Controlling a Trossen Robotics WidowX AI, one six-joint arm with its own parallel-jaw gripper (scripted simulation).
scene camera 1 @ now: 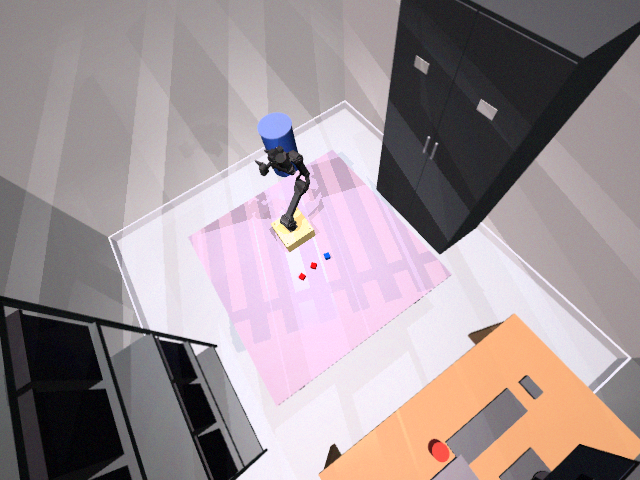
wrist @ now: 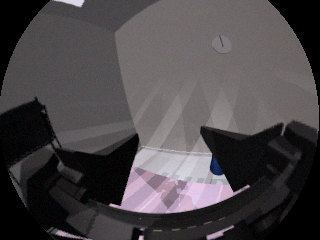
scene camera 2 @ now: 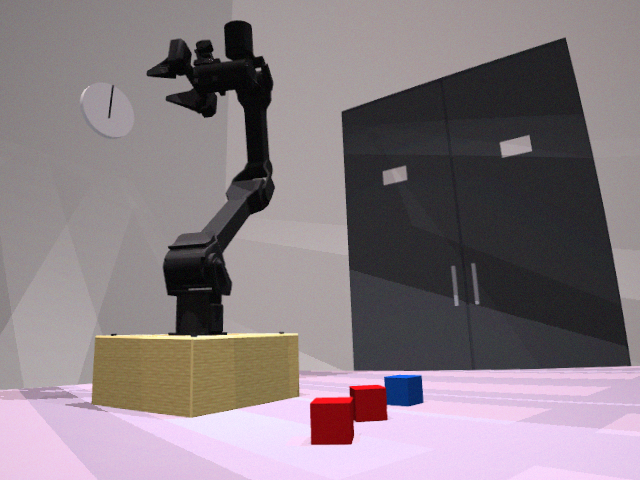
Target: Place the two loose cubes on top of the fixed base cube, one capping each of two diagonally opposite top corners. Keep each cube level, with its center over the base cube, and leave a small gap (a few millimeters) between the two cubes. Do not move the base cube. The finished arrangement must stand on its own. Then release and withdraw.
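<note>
On scene camera 2 you've got the gripper [scene camera 2: 156,86], which is open and holding nothing, plus a blue cube [scene camera 2: 402,390], a red cube [scene camera 2: 370,401] and another red cube [scene camera 2: 331,419]. The wrist view has the gripper [wrist: 169,133] as well, but the blue cube is out of frame in the wrist view.
</note>
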